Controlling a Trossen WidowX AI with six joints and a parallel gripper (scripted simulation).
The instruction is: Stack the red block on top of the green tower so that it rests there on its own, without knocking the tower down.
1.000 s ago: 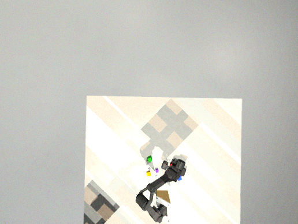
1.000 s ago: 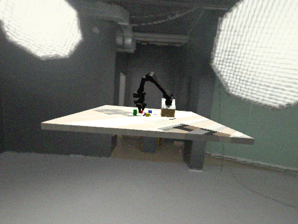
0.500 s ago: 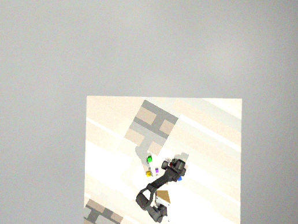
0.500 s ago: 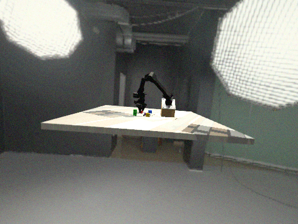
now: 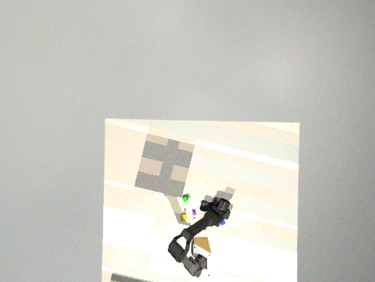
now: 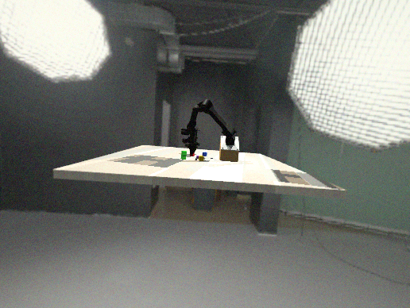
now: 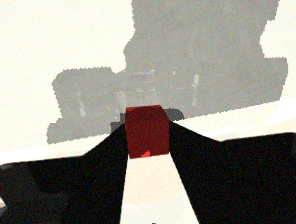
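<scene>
The blue block is 11 cm behind my gripper tip, 6 cm to the right of it and 1 cm above it. From my gripper tip the other things lie so: red block (1 cm above); purple block (13 cm to the left, 4 cm behind); yellow block (20 cm to the left, 6 cm behind, 1 cm above).
</scene>
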